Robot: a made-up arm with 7 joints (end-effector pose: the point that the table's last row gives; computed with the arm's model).
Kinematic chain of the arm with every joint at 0, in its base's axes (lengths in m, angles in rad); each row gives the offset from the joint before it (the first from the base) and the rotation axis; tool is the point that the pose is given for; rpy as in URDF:
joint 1: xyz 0 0 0.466 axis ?
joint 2: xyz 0 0 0 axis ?
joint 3: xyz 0 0 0.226 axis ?
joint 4: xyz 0.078 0 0 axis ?
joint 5: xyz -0.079 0 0.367 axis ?
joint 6: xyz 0 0 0 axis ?
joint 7: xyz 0.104 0 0 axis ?
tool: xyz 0 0 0 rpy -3.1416 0 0
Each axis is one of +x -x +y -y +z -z.
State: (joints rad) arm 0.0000 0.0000 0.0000 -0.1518 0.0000 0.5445 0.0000
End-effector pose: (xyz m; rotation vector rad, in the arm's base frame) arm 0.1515 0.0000 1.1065 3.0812 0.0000 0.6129
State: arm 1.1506 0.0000 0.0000 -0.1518 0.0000 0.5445 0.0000
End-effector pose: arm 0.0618 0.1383 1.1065 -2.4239 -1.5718 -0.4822
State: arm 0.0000 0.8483 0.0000 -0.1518 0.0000 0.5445 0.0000
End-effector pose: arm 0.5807 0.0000 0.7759 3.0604 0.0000 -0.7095
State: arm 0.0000 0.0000 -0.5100 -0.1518 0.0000 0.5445 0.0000
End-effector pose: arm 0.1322 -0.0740 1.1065 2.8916 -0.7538 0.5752
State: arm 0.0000 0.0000 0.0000 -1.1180 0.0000 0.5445 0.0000
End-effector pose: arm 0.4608 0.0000 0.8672 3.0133 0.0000 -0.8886
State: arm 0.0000 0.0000 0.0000 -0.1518 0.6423 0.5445 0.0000
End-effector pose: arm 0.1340 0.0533 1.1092 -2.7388 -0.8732 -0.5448
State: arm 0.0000 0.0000 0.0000 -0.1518 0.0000 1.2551 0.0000
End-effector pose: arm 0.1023 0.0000 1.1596 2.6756 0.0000 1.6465
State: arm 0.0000 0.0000 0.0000 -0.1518 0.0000 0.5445 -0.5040
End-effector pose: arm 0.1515 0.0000 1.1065 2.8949 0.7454 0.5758
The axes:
joint 1: +z
joint 2: +y
joint 3: +z
joint 4: -y
joint 5: +z
joint 6: -y
joint 7: -z

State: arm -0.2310 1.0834 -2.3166 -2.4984 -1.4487 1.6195 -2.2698
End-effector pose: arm -0.2902 -0.2553 0.6688 -1.0017 0.2707 1.0191
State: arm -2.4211 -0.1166 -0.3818 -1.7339 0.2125 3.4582 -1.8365
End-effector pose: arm -0.3866 -0.0972 0.8548 1.1159 -0.8546 -1.1042
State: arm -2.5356 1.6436 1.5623 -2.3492 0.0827 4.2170 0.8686
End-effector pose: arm 0.1063 -0.3694 0.4498 0.6064 1.7737 -1.3515
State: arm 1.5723 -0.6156 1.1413 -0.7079 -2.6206 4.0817 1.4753
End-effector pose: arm -0.2328 -0.2049 0.8820 1.4770 -1.0160 -1.4973
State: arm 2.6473 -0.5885 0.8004 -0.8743 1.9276 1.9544 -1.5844
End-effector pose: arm -0.0598 -0.2581 1.1089 1.5140 -0.1278 0.6992
